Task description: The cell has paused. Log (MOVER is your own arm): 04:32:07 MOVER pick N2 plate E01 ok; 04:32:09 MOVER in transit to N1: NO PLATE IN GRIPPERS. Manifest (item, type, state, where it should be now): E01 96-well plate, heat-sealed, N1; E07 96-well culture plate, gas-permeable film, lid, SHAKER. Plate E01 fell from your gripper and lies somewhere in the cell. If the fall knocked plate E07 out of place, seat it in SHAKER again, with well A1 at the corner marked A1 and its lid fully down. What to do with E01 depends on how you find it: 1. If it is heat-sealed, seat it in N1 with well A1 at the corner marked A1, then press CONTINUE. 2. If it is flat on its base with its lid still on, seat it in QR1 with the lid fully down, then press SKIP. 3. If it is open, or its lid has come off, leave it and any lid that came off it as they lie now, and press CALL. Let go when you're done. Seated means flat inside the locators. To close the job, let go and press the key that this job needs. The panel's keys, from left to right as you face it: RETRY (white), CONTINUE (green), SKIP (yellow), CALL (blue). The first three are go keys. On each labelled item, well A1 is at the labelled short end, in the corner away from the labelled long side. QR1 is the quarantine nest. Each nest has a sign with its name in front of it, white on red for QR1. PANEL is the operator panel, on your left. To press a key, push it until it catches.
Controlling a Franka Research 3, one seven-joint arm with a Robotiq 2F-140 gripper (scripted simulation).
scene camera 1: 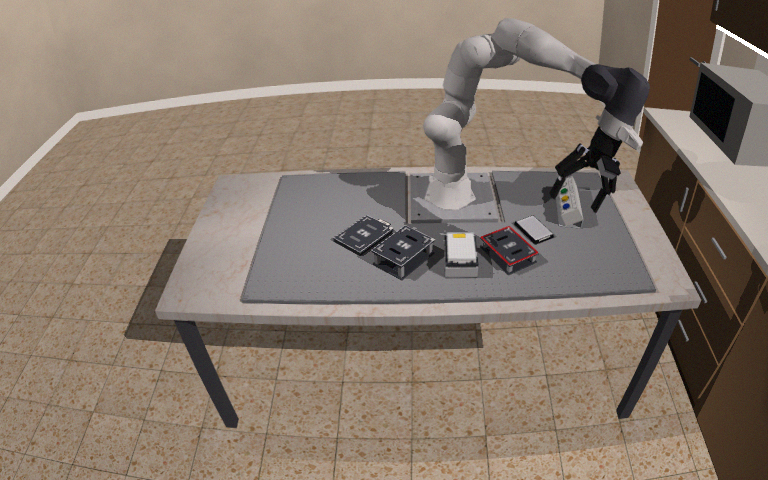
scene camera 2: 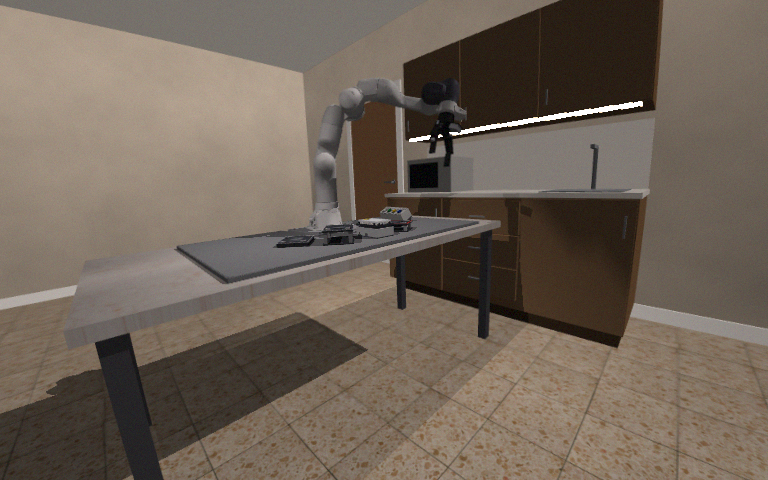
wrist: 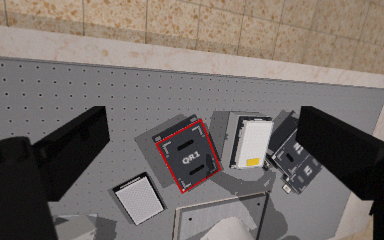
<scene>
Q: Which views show the gripper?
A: Scene camera 1, scene camera 2 and the wrist view: all of them.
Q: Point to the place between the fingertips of the gripper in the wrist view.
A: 203, 123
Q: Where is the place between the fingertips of the gripper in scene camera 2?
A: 439, 159
</scene>
